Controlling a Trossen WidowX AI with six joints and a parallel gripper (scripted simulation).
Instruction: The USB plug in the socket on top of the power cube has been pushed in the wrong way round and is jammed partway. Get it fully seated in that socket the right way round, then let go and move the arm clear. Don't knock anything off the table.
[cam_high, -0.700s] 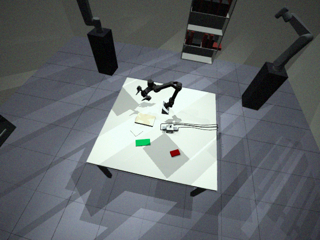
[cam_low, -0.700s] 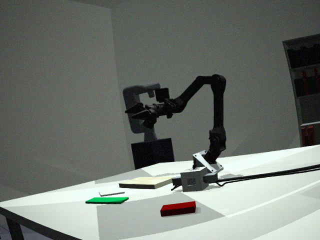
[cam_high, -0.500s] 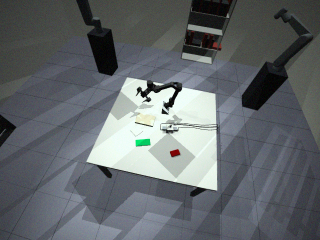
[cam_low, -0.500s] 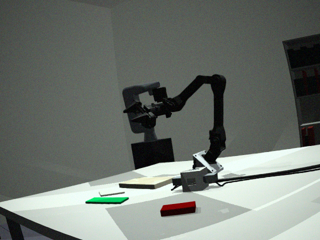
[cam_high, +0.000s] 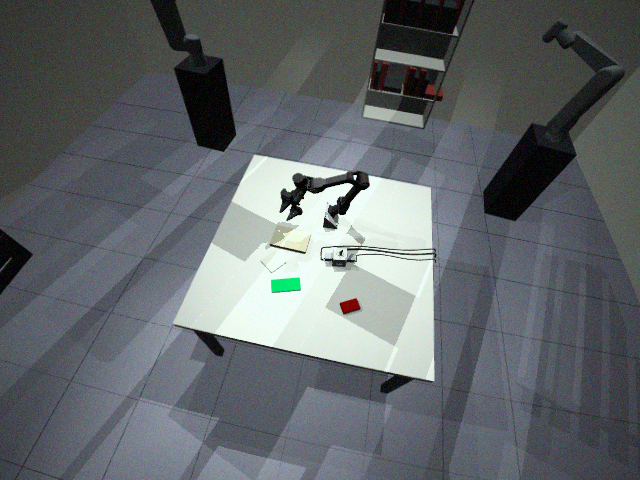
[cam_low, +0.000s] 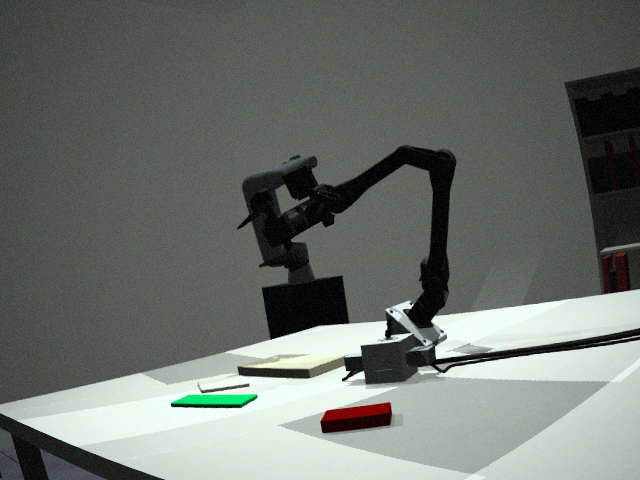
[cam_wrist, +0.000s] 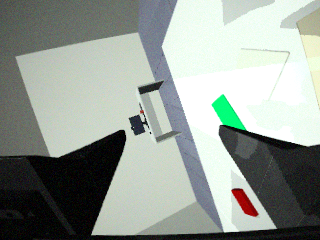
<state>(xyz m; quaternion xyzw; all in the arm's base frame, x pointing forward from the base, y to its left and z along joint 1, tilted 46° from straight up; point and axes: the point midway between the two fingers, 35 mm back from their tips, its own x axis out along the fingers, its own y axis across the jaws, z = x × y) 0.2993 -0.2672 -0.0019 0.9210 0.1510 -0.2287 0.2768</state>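
The dark USB plug lies 330 mm to the left of my gripper tip, 190 mm below it and 10 mm behind it. Round my gripper tip: green flat block: 280 mm below, 230 mm ahead, 90 mm to the left; pale tile: 280 mm below, 110 mm ahead, 30 mm to the right; tan board: 270 mm below, 60 mm behind, 20 mm to the left.
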